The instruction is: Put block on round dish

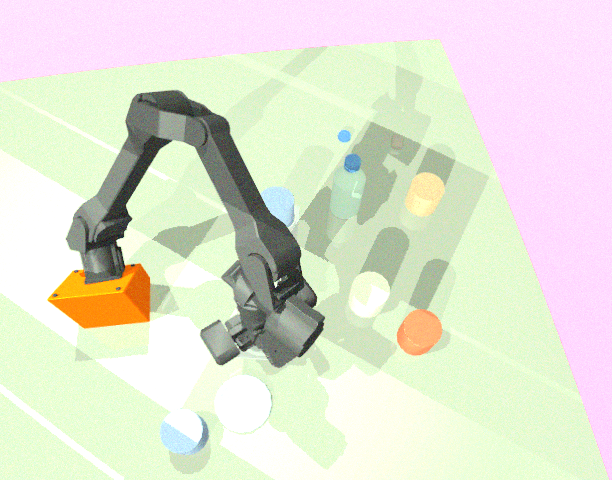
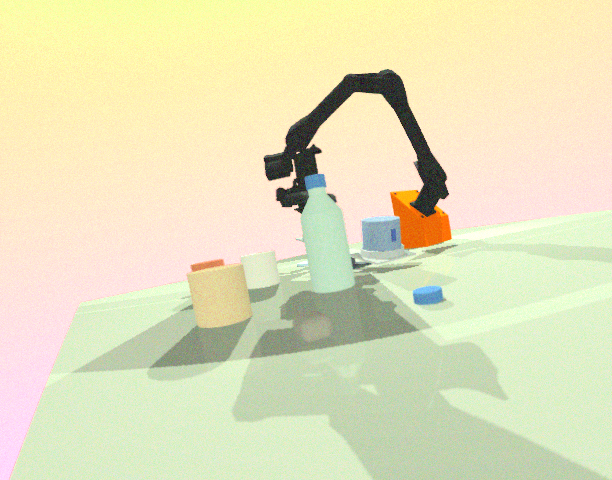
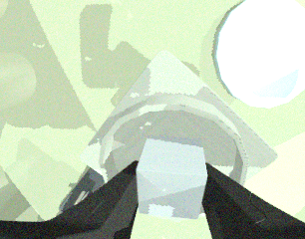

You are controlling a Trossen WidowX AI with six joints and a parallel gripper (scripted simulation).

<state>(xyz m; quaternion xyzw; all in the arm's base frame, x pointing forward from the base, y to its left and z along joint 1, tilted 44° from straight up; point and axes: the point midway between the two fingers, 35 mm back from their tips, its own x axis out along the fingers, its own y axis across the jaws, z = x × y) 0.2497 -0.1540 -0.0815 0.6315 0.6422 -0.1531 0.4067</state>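
My gripper tip is 100 mm to the left of the round white dish, 80 mm above it and 60 mm past it. Round my gripper tip: white balance (120 mm to the left, 60 mm below, 40 mm ahead); white cylinder (220 mm ahead, 50 mm to the left, 40 mm below); pale blue-white block (10 mm above).
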